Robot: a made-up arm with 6 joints. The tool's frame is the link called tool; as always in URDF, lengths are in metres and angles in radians.
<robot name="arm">
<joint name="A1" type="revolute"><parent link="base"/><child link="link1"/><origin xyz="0.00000 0.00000 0.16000" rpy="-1.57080 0.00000 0.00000"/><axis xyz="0 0 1"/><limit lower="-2.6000" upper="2.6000"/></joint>
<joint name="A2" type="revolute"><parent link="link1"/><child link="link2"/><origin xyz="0.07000 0.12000 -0.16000" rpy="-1.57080 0.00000 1.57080"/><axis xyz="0 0 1"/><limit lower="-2.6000" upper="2.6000"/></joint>
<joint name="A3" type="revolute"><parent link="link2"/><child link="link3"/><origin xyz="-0.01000 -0.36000 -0.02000" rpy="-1.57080 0.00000 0.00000"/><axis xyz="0 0 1"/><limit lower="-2.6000" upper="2.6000"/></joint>
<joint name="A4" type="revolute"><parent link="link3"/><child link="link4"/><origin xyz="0.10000 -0.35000 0.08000" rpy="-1.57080 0.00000 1.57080"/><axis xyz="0 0 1"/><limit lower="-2.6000" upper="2.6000"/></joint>
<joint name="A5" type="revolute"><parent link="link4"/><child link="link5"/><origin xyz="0.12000 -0.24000 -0.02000" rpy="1.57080 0.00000 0.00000"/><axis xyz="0 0 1"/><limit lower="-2.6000" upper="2.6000"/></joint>
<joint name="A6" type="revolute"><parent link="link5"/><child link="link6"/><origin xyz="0.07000 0.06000 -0.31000" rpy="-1.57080 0.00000 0.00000"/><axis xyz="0 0 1"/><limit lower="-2.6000" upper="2.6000"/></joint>
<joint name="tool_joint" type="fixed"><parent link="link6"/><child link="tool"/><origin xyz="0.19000 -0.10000 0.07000" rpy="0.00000 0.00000 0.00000"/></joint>
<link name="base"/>
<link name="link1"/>
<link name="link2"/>
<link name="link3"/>
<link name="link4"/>
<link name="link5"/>
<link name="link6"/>
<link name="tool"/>
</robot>
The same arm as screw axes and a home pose.
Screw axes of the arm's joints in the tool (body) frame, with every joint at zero. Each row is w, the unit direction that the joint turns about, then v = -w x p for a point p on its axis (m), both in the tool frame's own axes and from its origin. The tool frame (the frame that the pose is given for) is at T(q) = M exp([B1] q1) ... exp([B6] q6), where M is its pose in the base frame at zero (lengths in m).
B1: w 0.000007 1 0.000007 v -0.1 0 -0.12
B2: w -1 0.000007 0 v 0 0.02 -0.25
B3: w -0.000007 -1 -0.000007 v -0.01 0 0.03
B4: w 0 -0.000007 1 v 0.03 0.38 0
B5: w -0.000007 -1 -0.000007 v -0.13 0 0.26
B6: w 0 -0.000007 1 v 0.1 0.19 0
M =
1 -0.000007 0 0.12
0.000007 1 0.000007 0.09
0 -0.000007 1 0.06
0 0 0 1
Joint limits (rad, base to tool): -2.6..2.6 -2.6..2.6 -2.6..2.6 -2.6..2.6 -2.6..2.6 -2.6..2.6

